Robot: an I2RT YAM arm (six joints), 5 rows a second.
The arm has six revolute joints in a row. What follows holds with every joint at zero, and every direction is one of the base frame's.
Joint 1 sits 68.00 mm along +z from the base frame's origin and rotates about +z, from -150.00 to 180.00 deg.
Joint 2 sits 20.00 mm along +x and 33.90 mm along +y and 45.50 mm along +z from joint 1 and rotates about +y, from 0.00 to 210.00 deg.
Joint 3 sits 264.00 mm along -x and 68.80 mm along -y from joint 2 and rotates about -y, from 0.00 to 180.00 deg.
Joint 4 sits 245.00 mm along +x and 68.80 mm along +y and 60.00 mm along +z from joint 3 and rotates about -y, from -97.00 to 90.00 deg.
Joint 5 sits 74.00 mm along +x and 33.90 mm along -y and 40.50 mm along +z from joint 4 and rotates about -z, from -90.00 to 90.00 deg.
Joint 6 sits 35.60 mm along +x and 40.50 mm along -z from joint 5 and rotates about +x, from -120.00 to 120.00 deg.
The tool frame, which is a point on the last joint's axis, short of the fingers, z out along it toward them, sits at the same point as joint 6; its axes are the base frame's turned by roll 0.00, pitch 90.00 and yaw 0.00 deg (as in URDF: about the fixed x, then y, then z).
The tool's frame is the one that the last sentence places.
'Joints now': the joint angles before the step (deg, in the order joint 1, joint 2, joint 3, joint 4, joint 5, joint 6). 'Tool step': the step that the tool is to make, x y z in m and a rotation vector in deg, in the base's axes. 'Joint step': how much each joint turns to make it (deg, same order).
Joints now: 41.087, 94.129, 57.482, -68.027, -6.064, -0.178
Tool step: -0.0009, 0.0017, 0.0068, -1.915, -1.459, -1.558
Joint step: 0.694, -0.517, 1.143, -1.581, 1.755, 2.797
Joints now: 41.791, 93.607, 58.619, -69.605, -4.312, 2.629
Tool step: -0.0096, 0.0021, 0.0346, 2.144, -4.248, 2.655
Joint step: 2.121, -5.433, 3.152, -4.028, 1.401, -0.242
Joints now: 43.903, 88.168, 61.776, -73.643, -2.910, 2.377
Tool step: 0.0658, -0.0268, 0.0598, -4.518, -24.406, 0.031
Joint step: -11.237, -0.831, 12.741, 4.252, 18.901, -10.707
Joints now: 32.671, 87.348, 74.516, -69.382, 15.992, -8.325
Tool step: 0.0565, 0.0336, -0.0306, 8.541, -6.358, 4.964
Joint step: -0.889, 10.189, 2.739, 18.547, -5.078, -4.936
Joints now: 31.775, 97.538, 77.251, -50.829, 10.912, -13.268
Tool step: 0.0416, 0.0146, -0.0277, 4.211, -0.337, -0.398
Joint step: -1.756, 9.319, 4.740, 7.046, -3.697, -0.092
